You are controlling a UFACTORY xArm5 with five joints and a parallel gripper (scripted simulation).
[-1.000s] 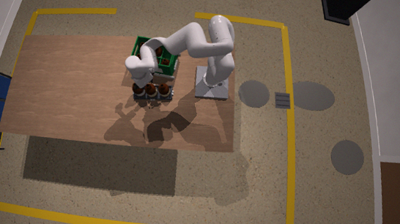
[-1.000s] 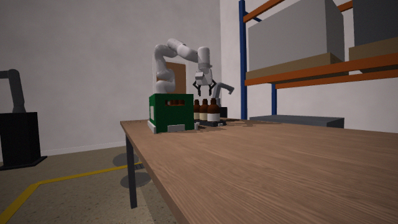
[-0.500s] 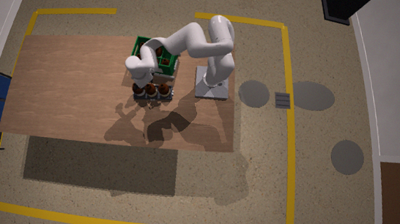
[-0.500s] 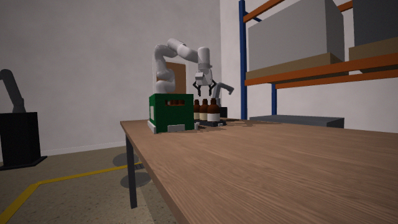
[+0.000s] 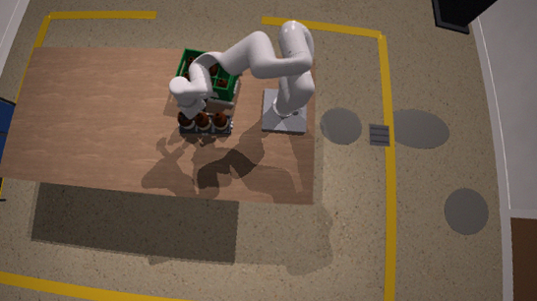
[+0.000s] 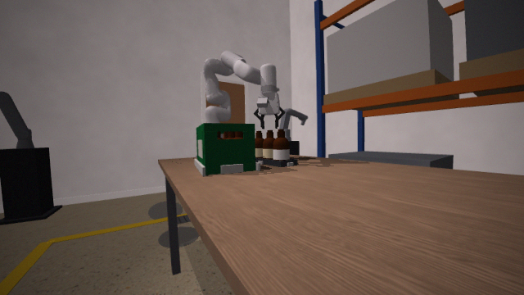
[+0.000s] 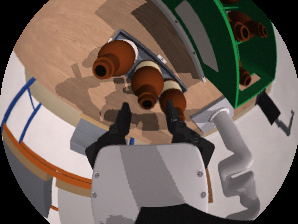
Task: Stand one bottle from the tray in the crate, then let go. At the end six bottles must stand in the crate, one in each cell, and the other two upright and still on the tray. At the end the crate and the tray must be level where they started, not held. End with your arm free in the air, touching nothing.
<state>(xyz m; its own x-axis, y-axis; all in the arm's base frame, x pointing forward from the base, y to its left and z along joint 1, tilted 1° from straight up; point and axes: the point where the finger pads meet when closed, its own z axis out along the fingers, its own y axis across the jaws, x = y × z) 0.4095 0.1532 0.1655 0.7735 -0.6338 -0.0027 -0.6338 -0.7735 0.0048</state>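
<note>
The bottle is 100 mm below my hand. From my hand the other things lie so: tray: 170 mm below; green crate: 240 mm to the right, 100 mm below, 10 mm ahead.
</note>
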